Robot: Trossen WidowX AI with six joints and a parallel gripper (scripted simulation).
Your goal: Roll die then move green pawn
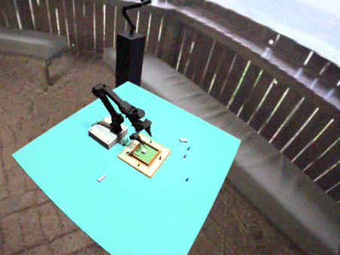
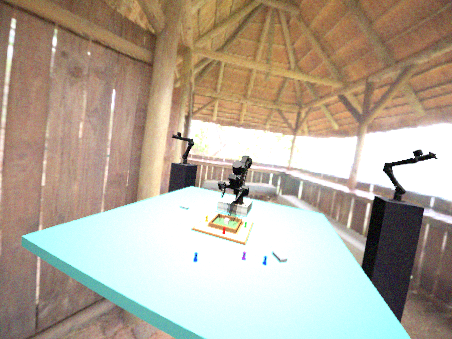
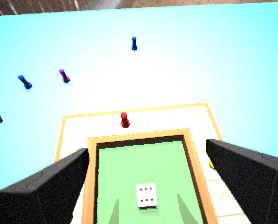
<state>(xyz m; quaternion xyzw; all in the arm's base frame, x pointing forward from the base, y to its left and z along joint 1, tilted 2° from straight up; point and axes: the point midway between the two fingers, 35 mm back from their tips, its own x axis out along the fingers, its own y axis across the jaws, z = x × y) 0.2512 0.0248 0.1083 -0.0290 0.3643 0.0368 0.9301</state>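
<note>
Right now my gripper tip is 13 cm above the green pawn, 11 cm to the right of it and 4 cm past it. From my gripper tip the other things lie so: white die: 13 cm below, 2 cm behind; then red pawn: 13 cm below, 10 cm ahead, 4 cm to the left; then green felt tray: 15 cm below, 1 cm behind.
</note>
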